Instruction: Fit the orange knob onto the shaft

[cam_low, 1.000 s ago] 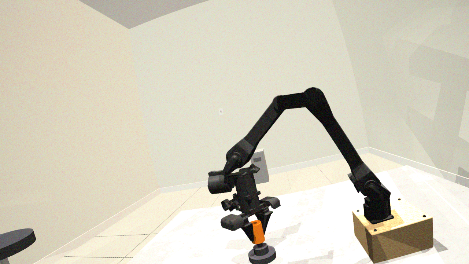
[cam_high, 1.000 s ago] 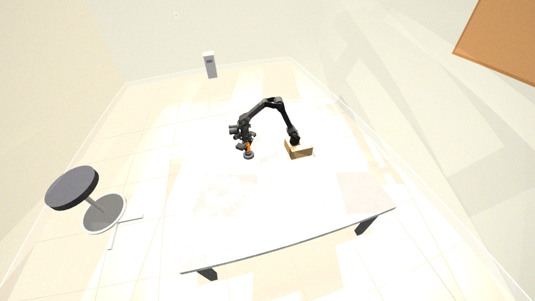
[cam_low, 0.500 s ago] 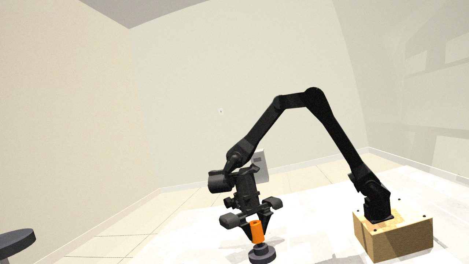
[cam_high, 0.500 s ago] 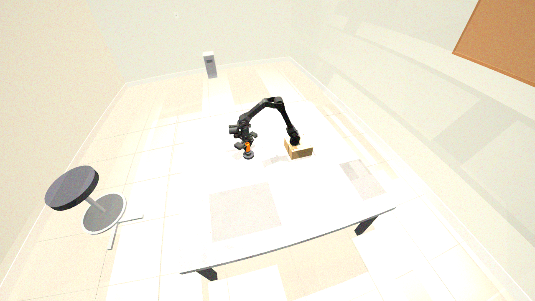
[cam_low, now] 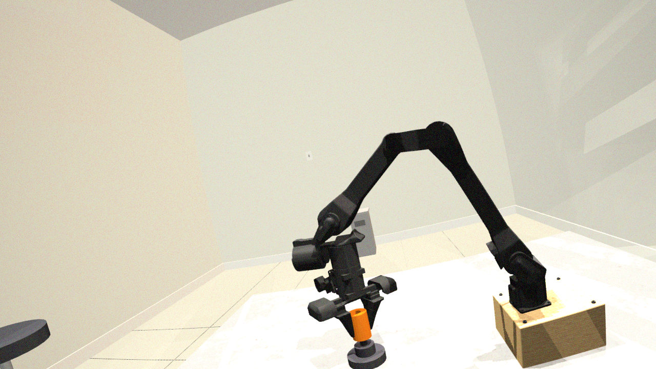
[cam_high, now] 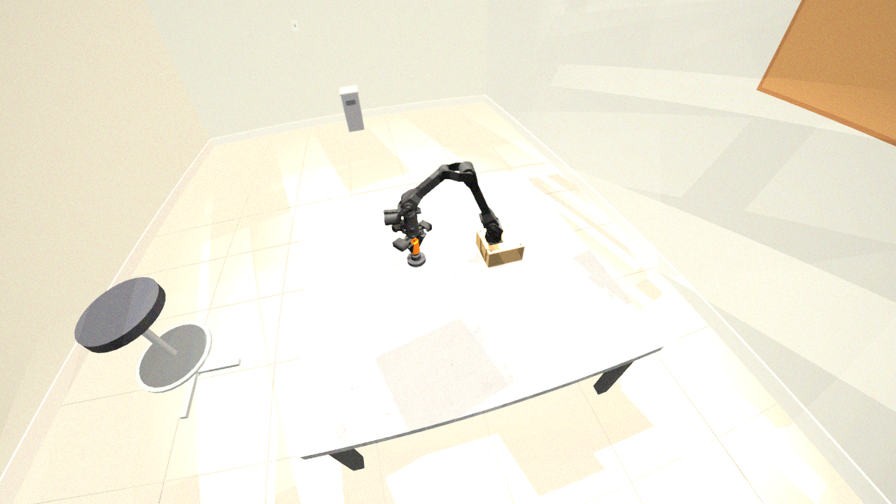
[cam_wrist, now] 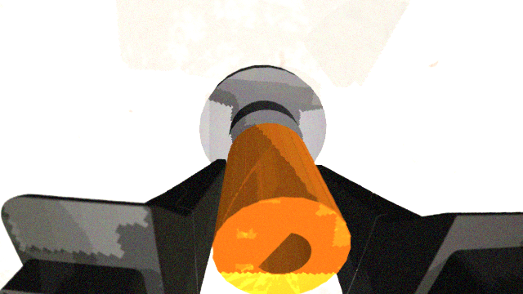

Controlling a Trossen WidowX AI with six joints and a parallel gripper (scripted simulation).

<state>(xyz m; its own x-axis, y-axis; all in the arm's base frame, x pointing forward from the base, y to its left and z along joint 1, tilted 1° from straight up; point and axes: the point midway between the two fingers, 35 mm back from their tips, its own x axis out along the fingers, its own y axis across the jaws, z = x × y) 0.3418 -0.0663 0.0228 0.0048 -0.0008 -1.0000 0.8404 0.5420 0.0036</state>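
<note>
Now: gripper tip 2 cm below the orange knob. Also, from my gripper tip: dark shaft (4 cm below).
</note>
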